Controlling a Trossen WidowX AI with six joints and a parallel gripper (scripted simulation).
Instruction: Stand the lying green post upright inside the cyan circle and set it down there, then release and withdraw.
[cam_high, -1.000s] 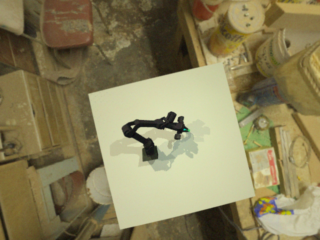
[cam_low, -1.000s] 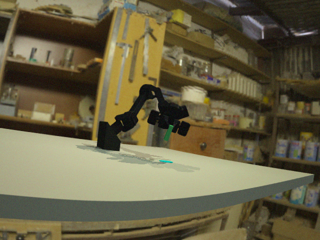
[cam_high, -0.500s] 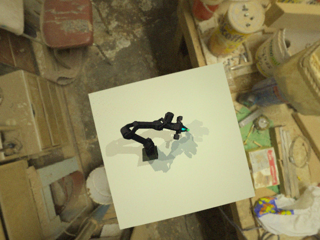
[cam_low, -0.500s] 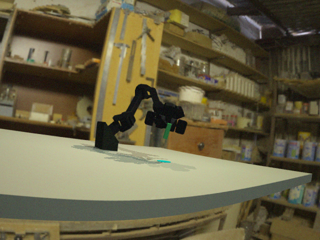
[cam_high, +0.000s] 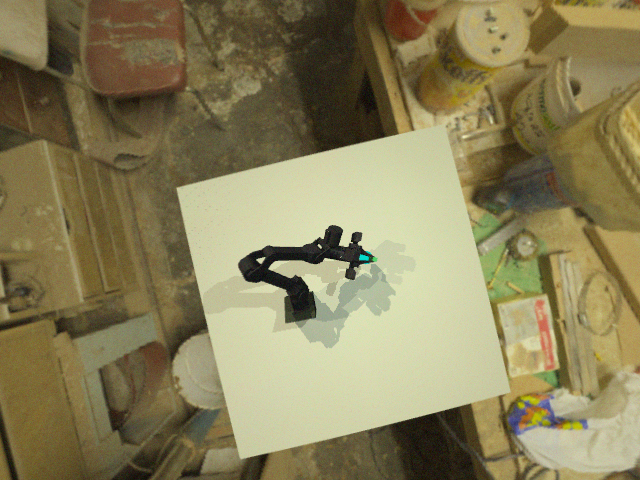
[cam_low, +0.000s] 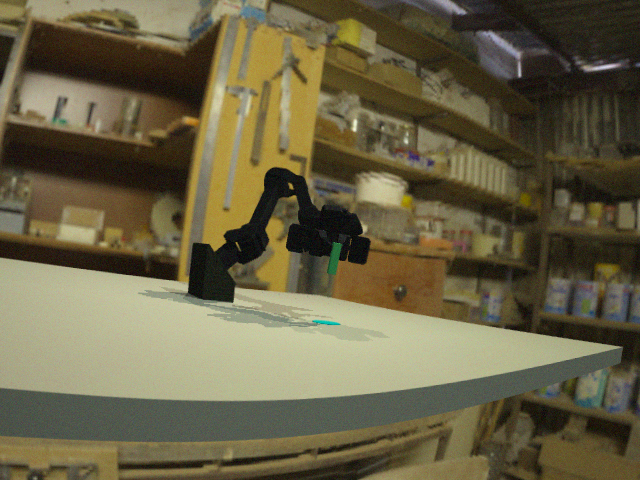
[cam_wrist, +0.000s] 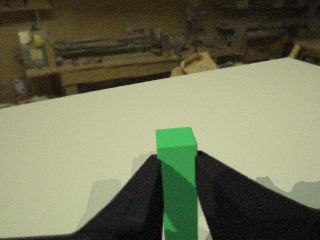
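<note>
Right now the cyan circle is 16 cm below my gripper tip. Also, from my gripper tip: green post 2 cm below.
</note>
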